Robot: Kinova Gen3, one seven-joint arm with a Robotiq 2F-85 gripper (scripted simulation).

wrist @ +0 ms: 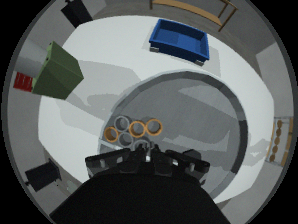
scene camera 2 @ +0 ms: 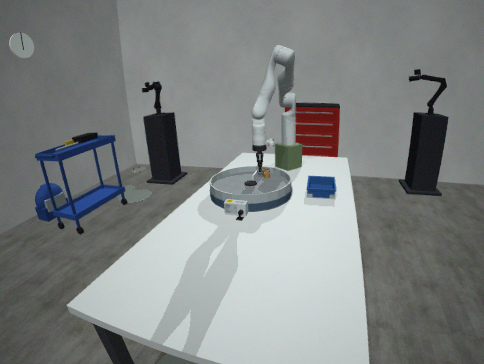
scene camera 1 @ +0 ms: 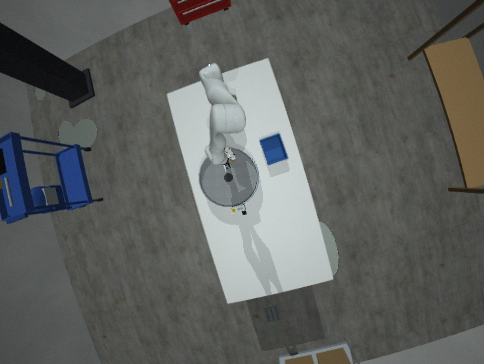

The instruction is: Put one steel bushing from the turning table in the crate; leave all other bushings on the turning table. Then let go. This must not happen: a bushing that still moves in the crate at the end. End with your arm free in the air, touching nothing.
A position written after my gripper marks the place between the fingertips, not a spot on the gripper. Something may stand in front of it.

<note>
I see my gripper [wrist: 148, 146] and a blue crate [wrist: 193, 43].
</note>
